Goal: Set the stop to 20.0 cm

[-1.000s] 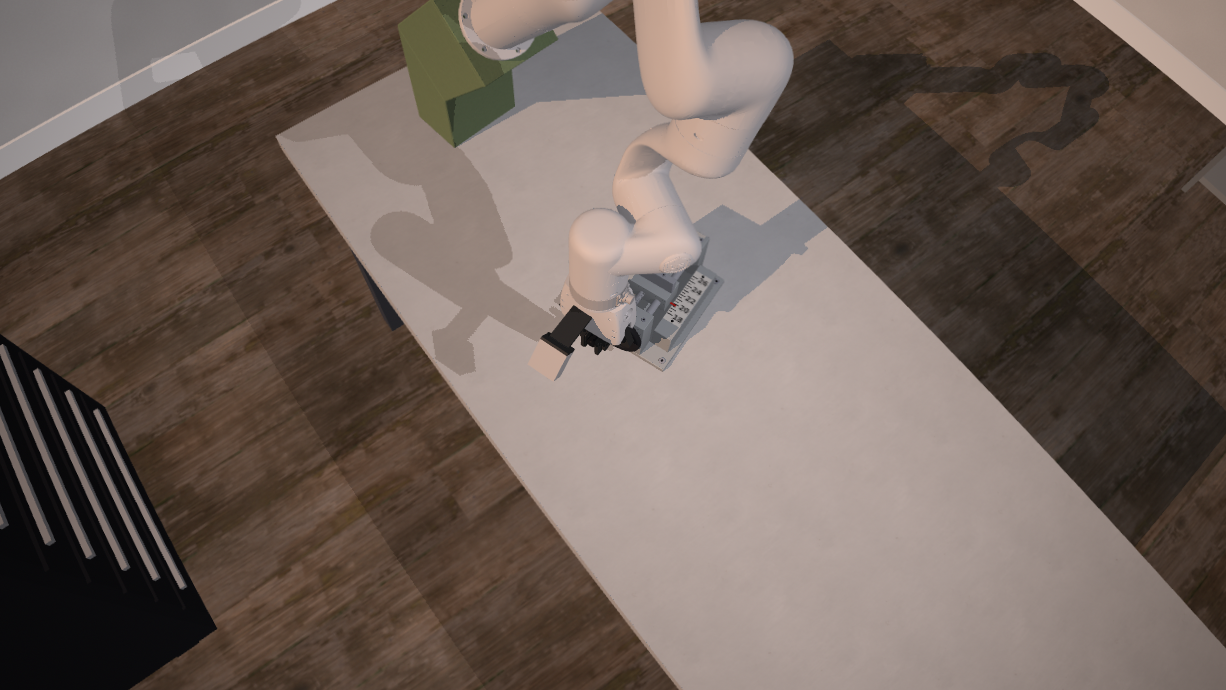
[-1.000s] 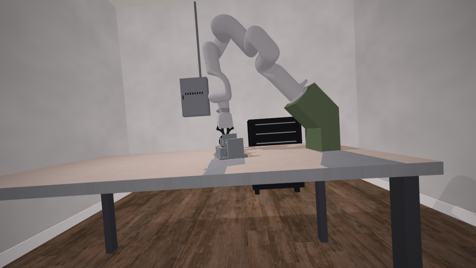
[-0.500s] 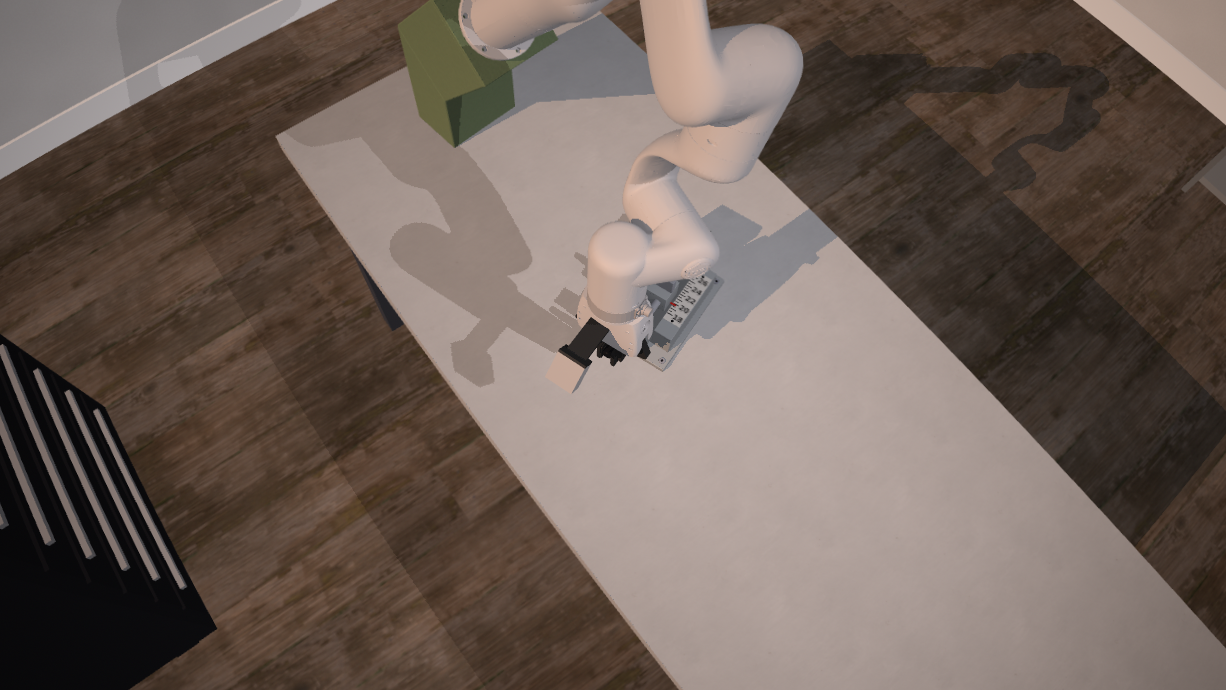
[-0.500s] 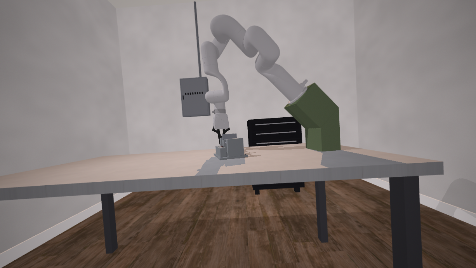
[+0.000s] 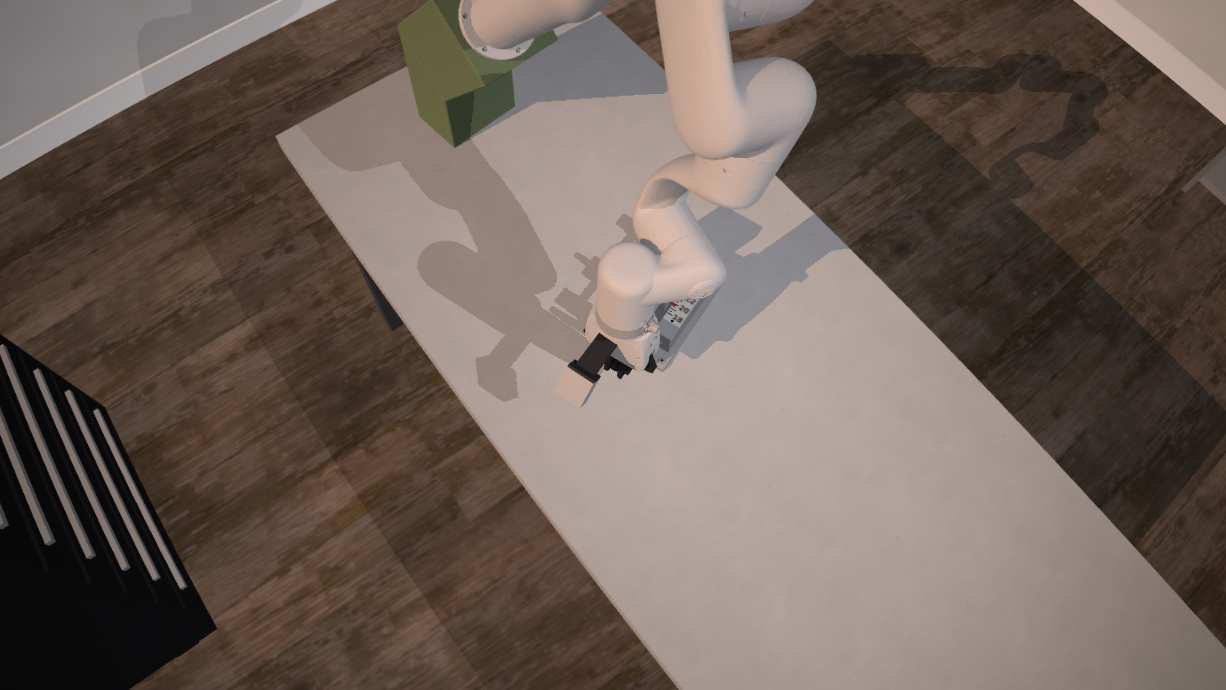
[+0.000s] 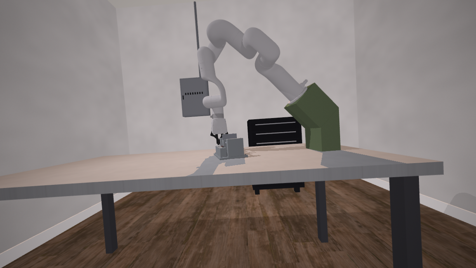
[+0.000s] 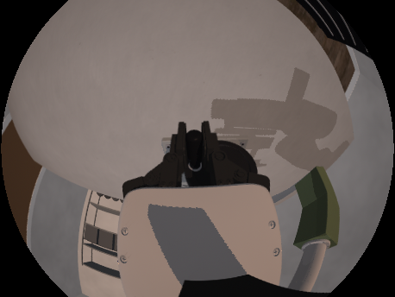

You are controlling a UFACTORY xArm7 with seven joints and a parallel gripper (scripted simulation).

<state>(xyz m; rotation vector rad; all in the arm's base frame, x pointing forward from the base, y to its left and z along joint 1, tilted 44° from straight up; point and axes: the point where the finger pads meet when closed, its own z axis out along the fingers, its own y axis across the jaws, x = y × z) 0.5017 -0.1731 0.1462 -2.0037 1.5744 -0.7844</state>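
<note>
Right now my hand is 10 mm past the black handwheel and 20 mm to the right of it. The rest, counted from my hand: handwheel knob: 10 mm to the left; grey stop block: 50 mm behind, 130 mm to the left, 20 mm above.
</note>
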